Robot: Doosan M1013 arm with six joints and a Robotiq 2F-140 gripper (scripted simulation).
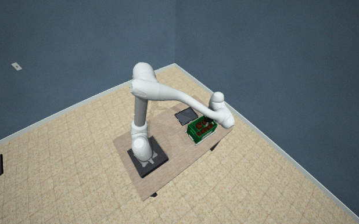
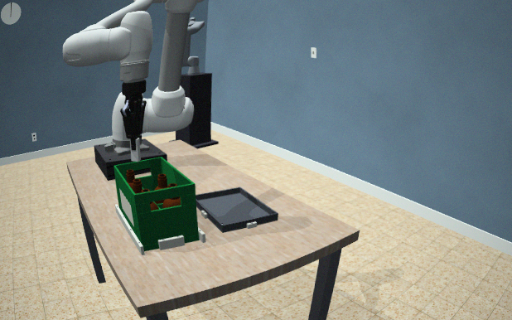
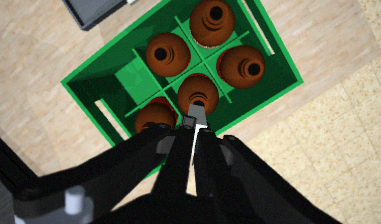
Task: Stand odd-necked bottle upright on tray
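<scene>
Right now my hand is 10 mm short of the green crate, 40 mm to the right of it and 170 mm above it. From my hand the other things lie so: dark tray: 70 mm ahead, 310 mm to the left, 240 mm below; brown bottle: 100 mm ahead, 70 mm to the left, 170 mm below.
</scene>
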